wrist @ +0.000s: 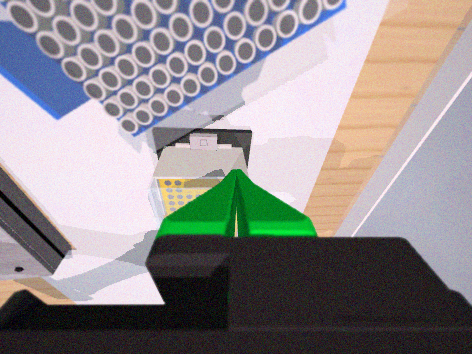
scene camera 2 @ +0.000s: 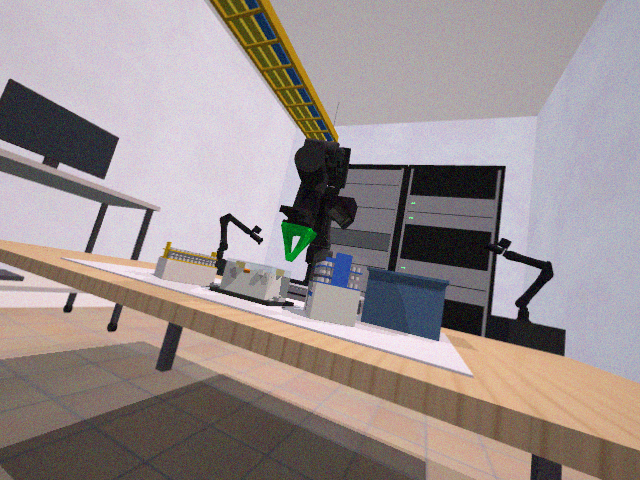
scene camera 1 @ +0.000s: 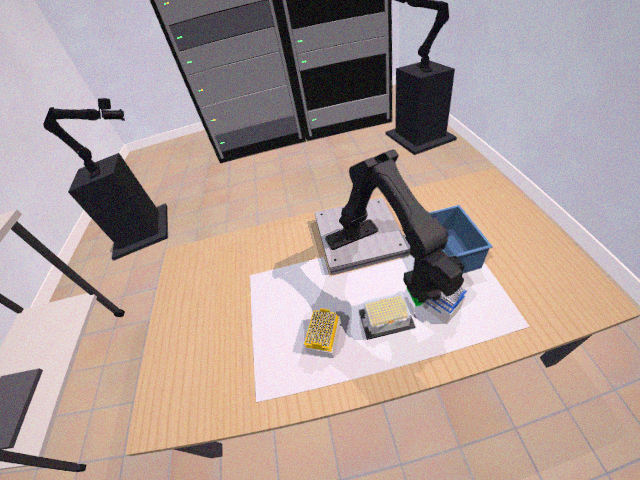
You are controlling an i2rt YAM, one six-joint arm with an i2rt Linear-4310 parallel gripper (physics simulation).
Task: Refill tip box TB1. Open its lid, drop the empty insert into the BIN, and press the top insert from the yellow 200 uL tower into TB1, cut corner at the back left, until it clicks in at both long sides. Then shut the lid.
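Note:
Tip box TB1 (scene camera 1: 388, 316) (scene camera 2: 248, 281) (wrist: 200, 162) stands mid-mat in a black holder (scene camera 2: 222, 290) (wrist: 243, 135). Its clear lid looks shut, with the yellow insert (wrist: 172, 198) showing through it. The yellow 200 uL tower (scene camera 1: 321, 330) (scene camera 2: 185, 271) stands left of TB1 in scene camera 1, with tips on top. The blue BIN (scene camera 1: 476, 259) (scene camera 2: 403, 304) stands at the back right. My gripper (scene camera 1: 416, 298) (scene camera 2: 290, 259) (wrist: 236, 177) is shut and empty, its green fingertips pointing down above the area between TB1 and the blue tower. In the wrist view the fingers cover part of TB1.
A blue tower (scene camera 2: 333, 301) (wrist: 175, 65) with grey-white tips stands right of TB1, close to my gripper; my wrist partly hides it in scene camera 1. The arm's base plate (scene camera 1: 338, 260) is behind the white mat (scene camera 1: 279, 372). Server racks and two other arms stand beyond the table.

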